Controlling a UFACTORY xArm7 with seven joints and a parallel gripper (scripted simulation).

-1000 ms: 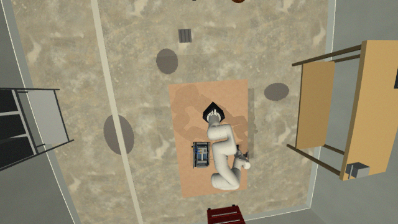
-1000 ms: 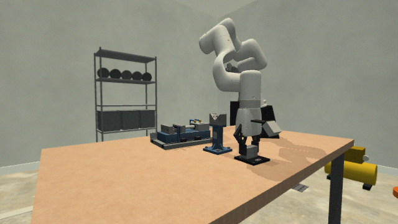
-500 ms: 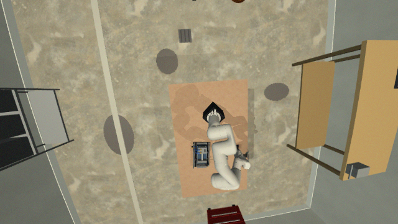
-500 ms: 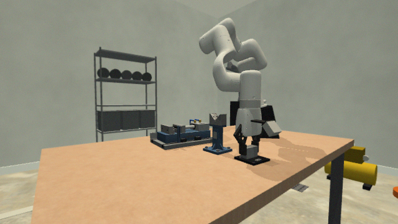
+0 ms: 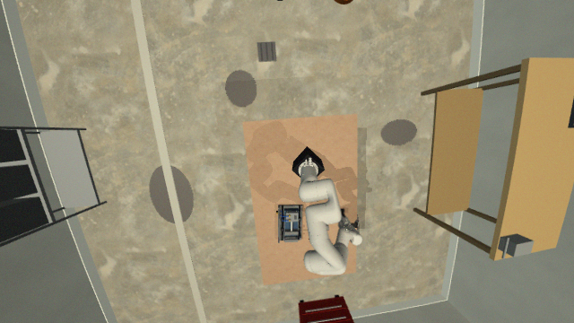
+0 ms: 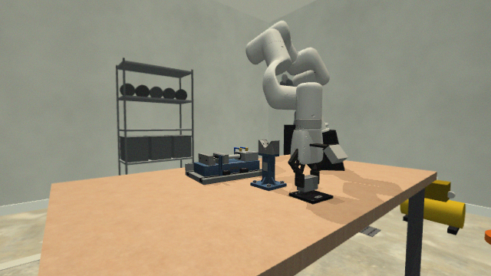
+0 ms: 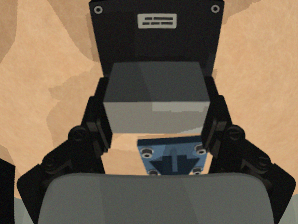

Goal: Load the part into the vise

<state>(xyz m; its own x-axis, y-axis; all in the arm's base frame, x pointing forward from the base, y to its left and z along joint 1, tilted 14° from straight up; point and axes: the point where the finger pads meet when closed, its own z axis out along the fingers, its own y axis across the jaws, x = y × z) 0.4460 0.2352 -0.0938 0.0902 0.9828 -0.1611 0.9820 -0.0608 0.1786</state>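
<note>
Now: hand 1 cm to the right of the black infeed plate and 5 cm above it. Also, from my hand: work stop 10 cm ahead, 34 cm to the right, 4 cm above; then grey V-block 1 cm ahead, 13 cm to the right, 8 cm above; then grey block 1 cm below.
</note>
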